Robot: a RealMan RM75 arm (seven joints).
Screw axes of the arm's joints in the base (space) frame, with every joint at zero. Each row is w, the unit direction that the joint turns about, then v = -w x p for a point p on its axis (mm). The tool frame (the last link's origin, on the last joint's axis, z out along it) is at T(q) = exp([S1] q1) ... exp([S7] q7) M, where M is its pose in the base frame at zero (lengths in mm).
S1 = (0, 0, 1, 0, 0, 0)
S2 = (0, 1, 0, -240.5, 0, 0)
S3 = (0, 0, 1, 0, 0, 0)
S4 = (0, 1, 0, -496.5, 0, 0)
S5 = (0, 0, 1, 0, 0, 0)
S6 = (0, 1, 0, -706.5, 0, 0)
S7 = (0, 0, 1, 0, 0, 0)
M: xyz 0 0 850.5 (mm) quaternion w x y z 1 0 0 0
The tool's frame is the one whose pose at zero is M.
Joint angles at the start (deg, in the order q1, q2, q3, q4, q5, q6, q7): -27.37 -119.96 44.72 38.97 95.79 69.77 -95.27
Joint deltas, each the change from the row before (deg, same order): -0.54 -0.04 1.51 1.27 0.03 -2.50 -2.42; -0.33 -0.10 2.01 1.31 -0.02 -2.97 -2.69; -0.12 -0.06 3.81 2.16 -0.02 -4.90 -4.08; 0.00 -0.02 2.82 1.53 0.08 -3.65 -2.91; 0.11 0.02 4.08 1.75 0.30 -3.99 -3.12; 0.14 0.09 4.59 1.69 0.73 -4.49 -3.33; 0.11 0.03 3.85 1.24 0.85 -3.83 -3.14; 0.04 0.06 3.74 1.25 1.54 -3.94 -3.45
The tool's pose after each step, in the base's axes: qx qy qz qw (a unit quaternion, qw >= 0); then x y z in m. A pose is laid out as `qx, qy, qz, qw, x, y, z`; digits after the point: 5 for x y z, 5 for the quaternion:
-0.81687, -0.39383, -0.32657, 0.26641, -0.26759, 0.37700, 0.02077
-0.81212, -0.40375, -0.31957, 0.27444, -0.26389, 0.38403, 0.02066
-0.80538, -0.41703, -0.30657, 0.28889, -0.25896, 0.39330, 0.01988
-0.79980, -0.42551, -0.29803, 0.30075, -0.25546, 0.39944, 0.01927
-0.79867, -0.42986, -0.28480, 0.31021, -0.24976, 0.40472, 0.01547
-0.79827, -0.43248, -0.26868, 0.32176, -0.24409, 0.40949, 0.01018
-0.79644, -0.43606, -0.25672, 0.33111, -0.23939, 0.41267, 0.00469
-0.79464, -0.43758, -0.24393, 0.34289, -0.23477, 0.41578, -0.00039

